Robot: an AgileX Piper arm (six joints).
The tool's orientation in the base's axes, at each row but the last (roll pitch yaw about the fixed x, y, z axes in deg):
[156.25 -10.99 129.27]
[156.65 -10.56 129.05]
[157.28 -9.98 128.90]
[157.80 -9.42 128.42]
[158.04 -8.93 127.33]
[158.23 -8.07 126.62]
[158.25 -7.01 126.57]
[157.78 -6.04 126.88]
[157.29 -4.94 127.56]
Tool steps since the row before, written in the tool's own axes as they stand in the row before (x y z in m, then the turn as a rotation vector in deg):
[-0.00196 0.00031 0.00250 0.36 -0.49 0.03]
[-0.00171 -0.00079 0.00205 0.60 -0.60 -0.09]
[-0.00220 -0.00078 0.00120 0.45 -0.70 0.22]
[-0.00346 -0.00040 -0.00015 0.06 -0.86 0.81]
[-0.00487 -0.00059 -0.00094 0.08 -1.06 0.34]
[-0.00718 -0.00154 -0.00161 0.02 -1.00 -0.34]
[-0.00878 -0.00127 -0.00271 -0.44 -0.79 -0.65]
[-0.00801 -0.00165 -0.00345 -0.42 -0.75 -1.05]
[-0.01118 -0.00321 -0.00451 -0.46 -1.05 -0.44]
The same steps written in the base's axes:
[0.00196 -0.00035 -0.00250 -0.59 0.03 -0.15]
[0.00087 -0.00094 -0.00247 -0.85 0.11 -0.04]
[0.00101 -0.00166 -0.00177 -0.77 0.06 -0.39]
[0.00179 -0.00294 -0.00058 -0.53 -0.12 -1.05]
[0.00226 -0.00445 -0.00011 -0.80 -0.37 -0.69]
[0.00269 -0.00702 -0.00009 -0.86 -0.61 -0.05]
[0.00359 -0.00850 0.00096 -0.50 -0.96 0.25]
[0.00268 -0.00829 0.00171 -0.58 -1.05 0.64]
[0.00322 -0.01190 0.00195 -0.62 -1.06 -0.04]

